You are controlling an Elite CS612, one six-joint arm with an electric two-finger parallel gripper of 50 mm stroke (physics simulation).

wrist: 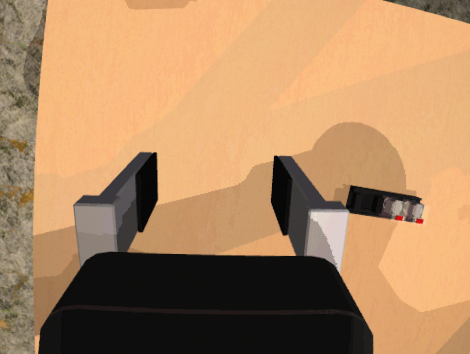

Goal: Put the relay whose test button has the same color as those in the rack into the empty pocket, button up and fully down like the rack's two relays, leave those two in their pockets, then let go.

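Places are measured from the arm's base along level axes (x left, y ahead, z down), in metres.
Where they show: gripper, between the fingertips: [215, 178].
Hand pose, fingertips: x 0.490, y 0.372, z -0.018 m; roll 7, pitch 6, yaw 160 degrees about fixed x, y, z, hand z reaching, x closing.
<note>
After its pixels a point has its place.
My gripper [215, 178] @(x 0.490, y 0.372, z -0.018 m) is open, with its two black-padded fingers wide apart above the table and no object between them. The rack [367, 201] @(x 0.244, y 0.375, z 0.275 m) is a small dark block to the right of the right finger, lying slightly slanted. Two clear relays stand side by side in its right part: one relay [398, 207] @(x 0.225, y 0.384, z 0.231 m) and, at the right end, another relay [416, 210] @(x 0.198, y 0.389, z 0.231 m). Each shows a red test button at its lower edge. The left part of the rack is dark, and its pocket is too small to make out well. No loose relay shows in this view.
The light wooden table [200, 75] @(x 0.508, y 0.444, z 0.278 m) carries broad shadows of the arm. Its left edge runs down the left side of the view, with stone floor [17, 200] beyond. Another edge crosses the top right corner.
</note>
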